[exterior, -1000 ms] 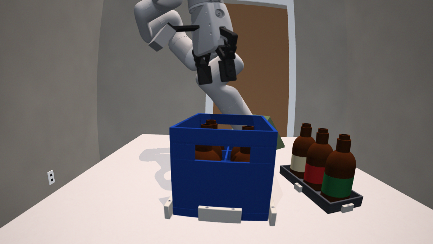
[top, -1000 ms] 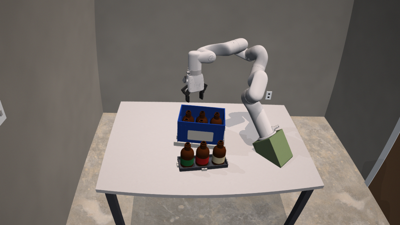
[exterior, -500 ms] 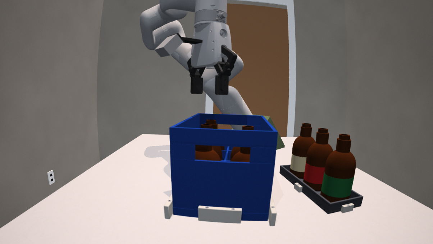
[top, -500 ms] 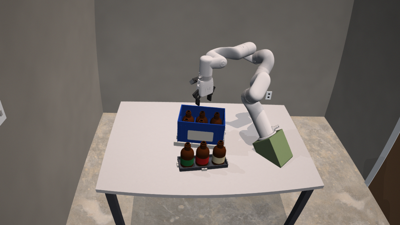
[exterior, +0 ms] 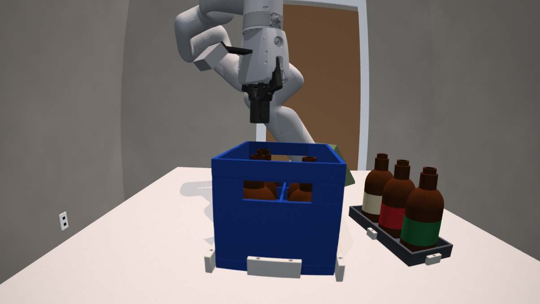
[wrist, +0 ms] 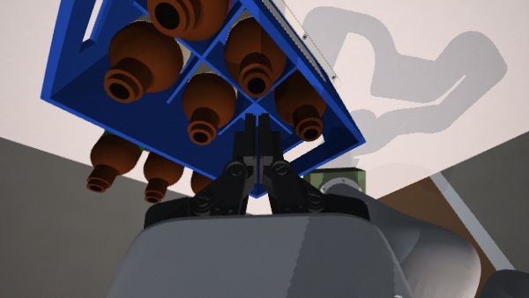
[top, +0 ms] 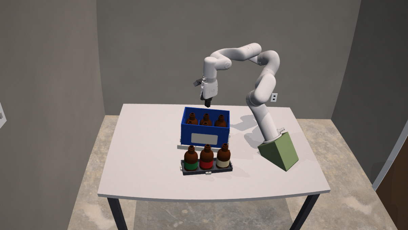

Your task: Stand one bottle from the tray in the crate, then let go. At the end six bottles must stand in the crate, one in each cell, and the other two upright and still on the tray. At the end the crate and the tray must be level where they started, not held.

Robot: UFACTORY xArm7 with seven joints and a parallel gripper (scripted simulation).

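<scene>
Now: hand 280 mm to the right of the red-labelled bottle, 160 mm above it and 60 mm short of it. Round my hand: blue crate: 160 mm below, 40 mm to the left, 10 mm ahead; then dark tray: 280 mm to the left, 230 mm below, 60 mm ahead.
</scene>
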